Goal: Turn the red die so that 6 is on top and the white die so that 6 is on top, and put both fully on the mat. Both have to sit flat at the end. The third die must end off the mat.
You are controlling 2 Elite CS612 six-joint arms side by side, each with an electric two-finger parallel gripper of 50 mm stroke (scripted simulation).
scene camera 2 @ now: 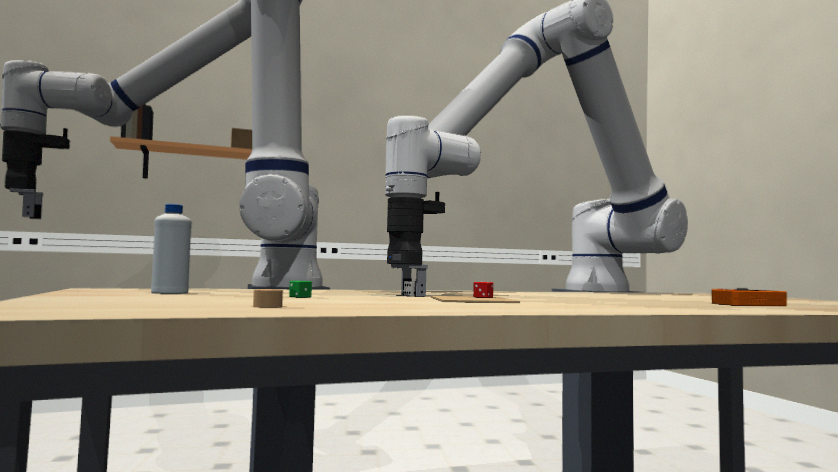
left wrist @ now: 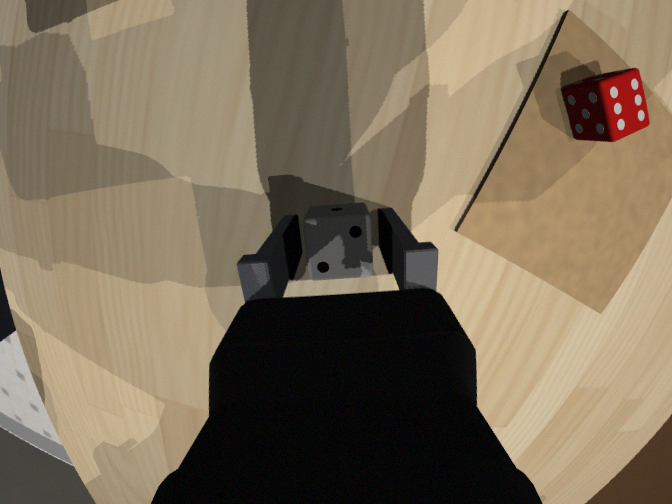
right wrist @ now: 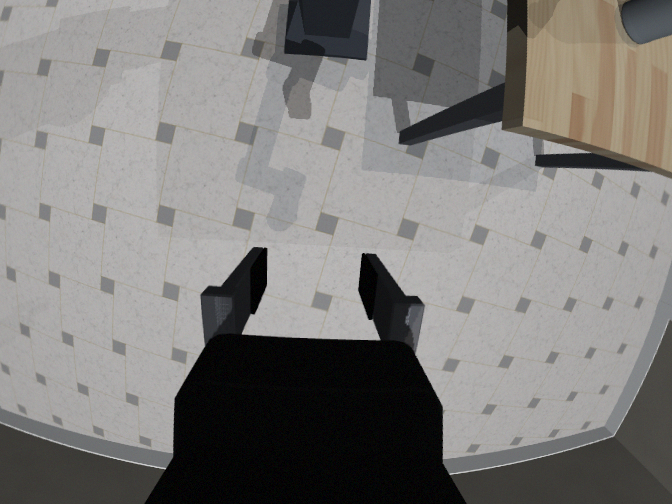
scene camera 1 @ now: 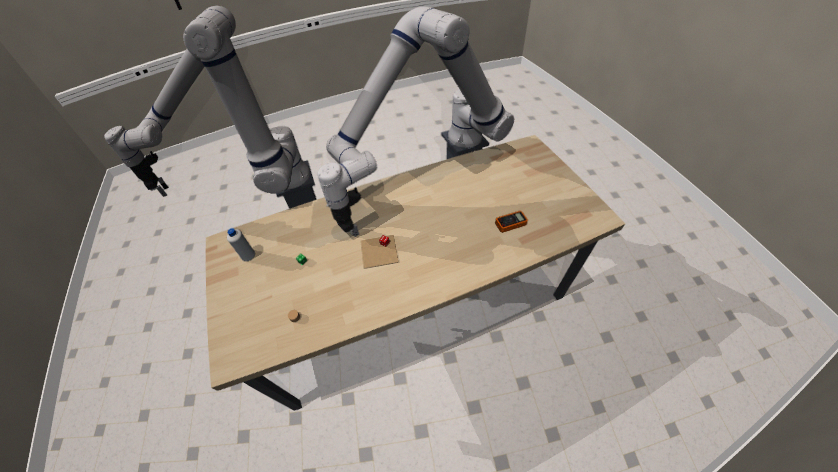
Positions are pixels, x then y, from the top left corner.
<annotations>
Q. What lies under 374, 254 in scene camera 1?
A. A brown mat.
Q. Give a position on a brown mat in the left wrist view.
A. At 577, 214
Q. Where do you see a grey bottle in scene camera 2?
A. At 172, 235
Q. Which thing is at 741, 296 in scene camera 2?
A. An orange multimeter.
</annotations>
